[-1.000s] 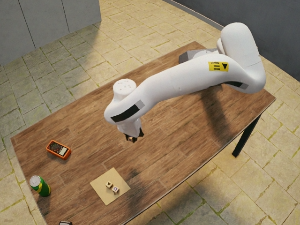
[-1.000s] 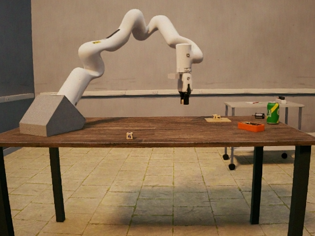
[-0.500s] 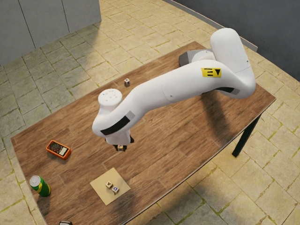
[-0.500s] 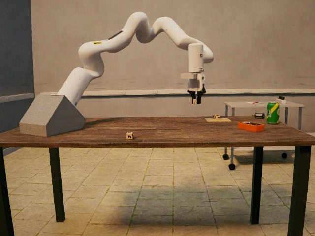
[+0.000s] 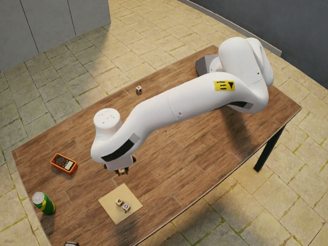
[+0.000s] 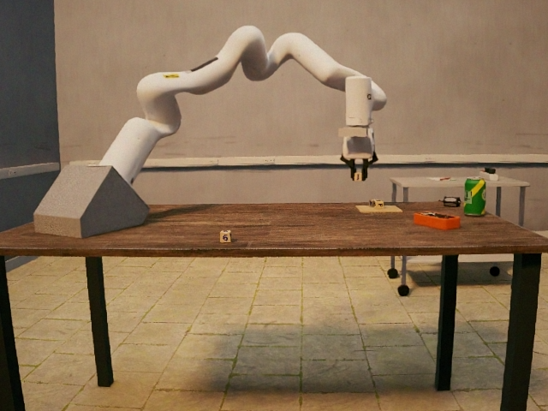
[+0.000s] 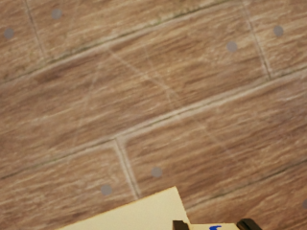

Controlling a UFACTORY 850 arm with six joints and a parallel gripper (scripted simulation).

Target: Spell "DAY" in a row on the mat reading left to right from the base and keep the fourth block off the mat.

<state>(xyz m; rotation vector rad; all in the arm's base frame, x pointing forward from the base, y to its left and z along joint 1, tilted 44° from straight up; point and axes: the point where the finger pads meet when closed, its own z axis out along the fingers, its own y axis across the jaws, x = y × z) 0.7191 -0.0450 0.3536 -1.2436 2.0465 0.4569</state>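
Now: hand 130 mm above the tan mat, 70 mm to the right of it and 70 mm short of it. The rest, counted from my hand: dark object (340 mm ahead, 130 mm to the left, 110 mm below).
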